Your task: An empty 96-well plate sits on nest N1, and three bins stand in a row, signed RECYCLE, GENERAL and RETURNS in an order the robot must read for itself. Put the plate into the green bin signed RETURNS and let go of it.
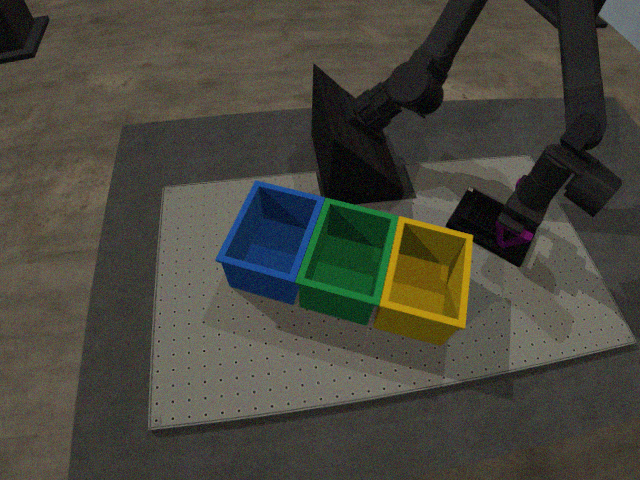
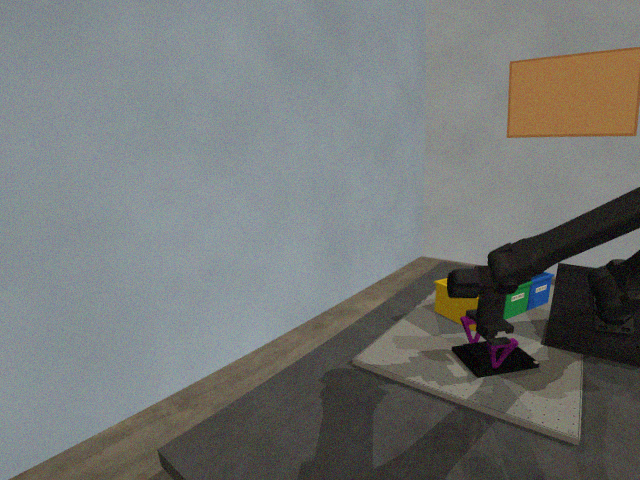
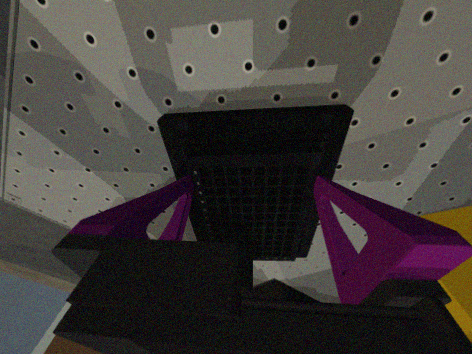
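Pixels of known places: gripper, fingertip midpoint: [image 1: 508, 230] [image 2: 483, 356] [image 3: 251, 182]; arm's base, origin of the base link: [image 1: 360, 120] [image 2: 611, 312].
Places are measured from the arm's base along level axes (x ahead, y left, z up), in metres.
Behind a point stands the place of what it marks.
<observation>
The black 96-well plate [image 3: 255, 210] {z -0.063, x 0.271, y 0.220 m} lies in the black nest N1 [image 3: 257, 130] {z -0.076, x 0.318, y 0.258 m} [image 1: 518, 258] {z -0.076, x 0.348, y 0.223 m} [image 2: 483, 369] {z -0.074, x 0.275, y 0.293 m}, its grid of wells facing up; dark on dark, its edges are hard to tell. My gripper [image 3: 251, 182] {z -0.074, x 0.284, y 0.235 m} [image 1: 504, 219] {z -0.074, x 0.284, y 0.235 m} [image 2: 484, 353] {z -0.074, x 0.284, y 0.235 m} is open and empty, pointing down, with one magenta finger on each side of the plate. How deep the fingertips reach beside it is unclear. The green bin [image 1: 336, 304] {z -0.035, x 0.373, y -0.151 m} [image 2: 515, 305] {z -0.052, x 0.237, y -0.067 m} stands in the middle of the row, open and empty. Its white label [image 2: 517, 297] {z -0.025, x 0.234, y -0.069 m} is too small to read.
The blue bin [image 1: 258, 281] {z -0.032, x 0.308, y -0.264 m} [image 2: 539, 294] {z -0.045, x 0.171, y -0.182 m} and the yellow bin [image 1: 413, 325] {z -0.035, x 0.435, y -0.044 m} [image 2: 449, 305] {z -0.046, x 0.415, y 0.039 m} stand against the green one, the yellow nearest the nest. A dark slanted block [image 1: 351, 165] {z 0.019, x 0.139, y -0.063 m} [image 2: 563, 315] {z -0.024, x 0.112, y 0.016 m} stands behind the bins. All stand on the perforated board [image 1: 206, 372] {z -0.087, x 0.420, y -0.372 m} [image 2: 558, 421] {z -0.087, x 0.123, y 0.385 m}.
</observation>
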